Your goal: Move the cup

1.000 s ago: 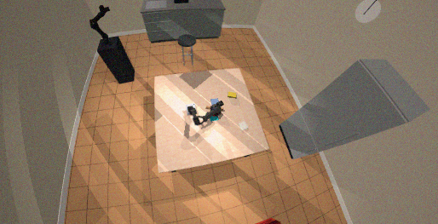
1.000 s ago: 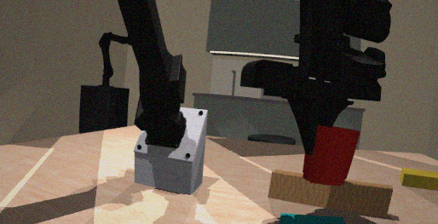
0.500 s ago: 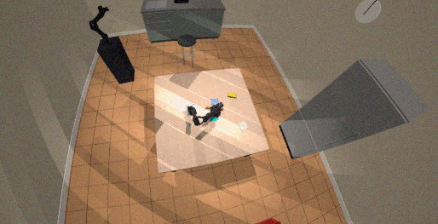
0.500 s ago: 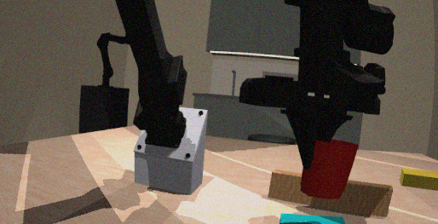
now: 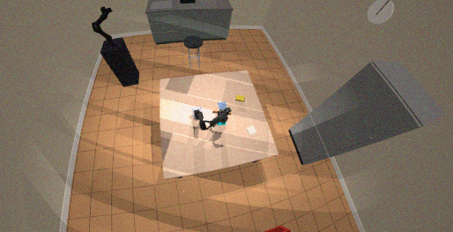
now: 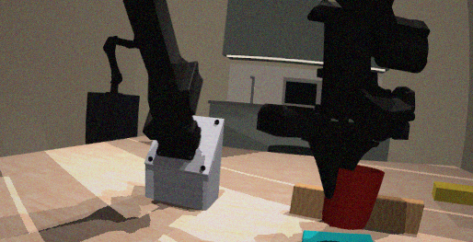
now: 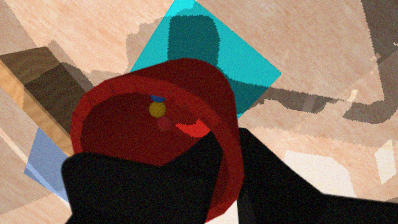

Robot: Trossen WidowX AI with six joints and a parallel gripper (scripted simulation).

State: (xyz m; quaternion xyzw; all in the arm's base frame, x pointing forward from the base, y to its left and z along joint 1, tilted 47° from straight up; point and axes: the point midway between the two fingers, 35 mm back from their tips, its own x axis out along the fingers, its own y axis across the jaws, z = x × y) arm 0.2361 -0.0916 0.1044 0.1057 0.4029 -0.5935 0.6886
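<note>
My gripper tip is 30 mm short of the teal pad, 10 mm to the right of it and 90 mm above it. The rest, counted from my gripper tip: red cup 30 mm ahead, 10 mm to the left; then light blue pad 100 mm ahead, 210 mm to the left, 90 mm below; then brown wooden block 70 mm ahead, 110 mm to the left, 60 mm below.
</note>
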